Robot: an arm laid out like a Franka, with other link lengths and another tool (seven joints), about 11 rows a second.
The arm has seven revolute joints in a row. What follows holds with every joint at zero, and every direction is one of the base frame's.
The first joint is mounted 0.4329 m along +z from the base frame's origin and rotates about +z.
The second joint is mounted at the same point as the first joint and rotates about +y.
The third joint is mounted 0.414 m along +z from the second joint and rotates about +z.
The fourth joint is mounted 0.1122 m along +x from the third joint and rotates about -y.
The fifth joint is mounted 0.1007 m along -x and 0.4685 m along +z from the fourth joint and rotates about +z.
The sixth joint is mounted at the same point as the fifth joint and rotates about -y.
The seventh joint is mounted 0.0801 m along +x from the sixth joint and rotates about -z.
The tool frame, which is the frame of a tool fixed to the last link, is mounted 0.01 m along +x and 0.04 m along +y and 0.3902 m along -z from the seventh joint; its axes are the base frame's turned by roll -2.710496, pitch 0 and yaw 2.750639 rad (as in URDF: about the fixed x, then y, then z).
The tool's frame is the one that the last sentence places.
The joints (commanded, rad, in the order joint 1, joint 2, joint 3, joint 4, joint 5, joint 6, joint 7), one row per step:
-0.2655 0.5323 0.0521 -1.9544 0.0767 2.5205 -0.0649
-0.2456 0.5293 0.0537 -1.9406 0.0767 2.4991 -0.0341
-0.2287 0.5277 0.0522 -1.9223 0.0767 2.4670 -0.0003
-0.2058 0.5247 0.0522 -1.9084 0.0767 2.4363 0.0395
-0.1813 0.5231 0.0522 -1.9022 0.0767 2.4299 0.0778
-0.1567 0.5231 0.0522 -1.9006 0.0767 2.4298 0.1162
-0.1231 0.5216 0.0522 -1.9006 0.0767 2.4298 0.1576
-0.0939 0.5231 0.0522 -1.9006 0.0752 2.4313 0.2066
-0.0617 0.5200 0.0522 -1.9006 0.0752 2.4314 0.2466
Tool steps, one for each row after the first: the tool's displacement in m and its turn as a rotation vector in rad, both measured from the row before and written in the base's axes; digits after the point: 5 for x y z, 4 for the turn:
0.00584 0.01611 0.00680 0.0043 0.0059 -0.0082
0.00338 0.01178 0.00674 0.0047 0.0139 -0.0162
0.00188 0.01802 0.00606 0.0050 0.0160 -0.0148
0.00497 0.01819 0.00359 0.0007 0.0014 -0.0134
0.00326 0.01846 0.00073 0.0005 0.0014 -0.0137
0.00246 0.02564 0.00114 0.0005 0.0016 -0.0077
0.00137 0.02183 -0.00114 -0.0003 0.0037 -0.0186
0.00148 0.02462 0.00241 0.0003 -0.0002 -0.0077

